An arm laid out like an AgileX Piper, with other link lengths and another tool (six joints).
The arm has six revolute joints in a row. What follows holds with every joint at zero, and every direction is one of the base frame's.
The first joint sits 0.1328 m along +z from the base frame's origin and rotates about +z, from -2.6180 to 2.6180 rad.
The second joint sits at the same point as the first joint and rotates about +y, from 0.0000 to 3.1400 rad.
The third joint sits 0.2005 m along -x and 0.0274 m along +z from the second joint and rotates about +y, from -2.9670 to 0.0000 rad.
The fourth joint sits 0.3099 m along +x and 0.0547 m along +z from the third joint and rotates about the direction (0.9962, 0, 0.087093), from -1.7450 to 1.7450 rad.
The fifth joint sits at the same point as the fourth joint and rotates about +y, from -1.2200 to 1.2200 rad.
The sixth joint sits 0.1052 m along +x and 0.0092 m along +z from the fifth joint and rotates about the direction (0.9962, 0, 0.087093), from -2.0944 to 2.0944 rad.
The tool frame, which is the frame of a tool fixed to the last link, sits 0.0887 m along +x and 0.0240 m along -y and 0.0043 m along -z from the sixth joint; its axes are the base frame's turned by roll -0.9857, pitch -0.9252 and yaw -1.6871 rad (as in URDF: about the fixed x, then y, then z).
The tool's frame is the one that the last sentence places.
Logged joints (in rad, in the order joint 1, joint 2, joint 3, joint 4, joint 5, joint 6), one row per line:
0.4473 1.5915 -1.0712 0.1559 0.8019 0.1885
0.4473 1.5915 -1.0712 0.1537 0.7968 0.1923
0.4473 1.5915 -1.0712 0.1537 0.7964 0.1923
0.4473 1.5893 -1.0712 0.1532 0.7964 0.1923
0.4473 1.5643 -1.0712 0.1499 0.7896 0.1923
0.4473 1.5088 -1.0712 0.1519 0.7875 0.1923
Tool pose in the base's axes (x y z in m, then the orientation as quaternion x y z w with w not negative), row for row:
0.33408 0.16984 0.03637 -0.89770 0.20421 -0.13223 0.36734
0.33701 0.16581 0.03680 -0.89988 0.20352 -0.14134 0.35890
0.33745 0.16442 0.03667 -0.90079 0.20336 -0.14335 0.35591
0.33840 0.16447 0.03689 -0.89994 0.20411 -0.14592 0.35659
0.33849 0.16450 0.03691 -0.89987 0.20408 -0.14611 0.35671
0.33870 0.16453 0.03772 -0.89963 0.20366 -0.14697 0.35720
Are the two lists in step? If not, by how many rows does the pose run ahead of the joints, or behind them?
The pose runs 2 rows behind the joints: the pose in row i belongs to the joints in row i - 2.
